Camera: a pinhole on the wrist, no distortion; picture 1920 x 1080 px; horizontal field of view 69.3 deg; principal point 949.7 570.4 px. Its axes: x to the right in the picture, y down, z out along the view. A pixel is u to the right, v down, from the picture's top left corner.
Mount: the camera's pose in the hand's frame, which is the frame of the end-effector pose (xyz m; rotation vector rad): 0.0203 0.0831 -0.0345 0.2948 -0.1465 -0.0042
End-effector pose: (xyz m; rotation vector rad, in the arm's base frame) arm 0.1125 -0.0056 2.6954 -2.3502 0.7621 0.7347
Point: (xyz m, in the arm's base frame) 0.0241 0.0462 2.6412
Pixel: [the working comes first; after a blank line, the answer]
In the camera's frame: -0.0435 -0.0013 0.1485

542.4 558.1
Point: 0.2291 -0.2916 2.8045
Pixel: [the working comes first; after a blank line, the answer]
In the camera's frame: 0.0505 -0.0772 -0.2616

behind the camera
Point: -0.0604 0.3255 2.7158
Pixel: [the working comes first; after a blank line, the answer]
In the camera's frame: -0.2172 -0.1069 0.3708

135.9 170.0
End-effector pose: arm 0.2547 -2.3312 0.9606 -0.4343 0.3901 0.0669
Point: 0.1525 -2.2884 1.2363
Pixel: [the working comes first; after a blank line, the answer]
In the camera's frame: -0.1797 -0.0577 0.3053

132.2 307.9
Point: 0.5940 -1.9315 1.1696
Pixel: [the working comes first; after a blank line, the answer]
In the camera's frame: 0.2710 0.2812 0.3989

outside the picture
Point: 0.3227 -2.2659 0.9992
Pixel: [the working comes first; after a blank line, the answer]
In the camera's frame: 0.0444 -0.0132 0.1224

1454.2 420.8
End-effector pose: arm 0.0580 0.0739 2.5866 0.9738 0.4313 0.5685
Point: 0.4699 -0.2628 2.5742
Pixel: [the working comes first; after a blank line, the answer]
In the camera's frame: 0.1665 -0.1924 0.5452

1373.8 80.3
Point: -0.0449 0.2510 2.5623
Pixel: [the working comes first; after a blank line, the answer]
In the camera's frame: -0.0089 -0.0444 -0.1451

behind the camera
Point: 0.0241 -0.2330 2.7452
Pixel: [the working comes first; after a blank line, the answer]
In the camera's frame: -0.2064 0.0200 0.3337

90.6 653.8
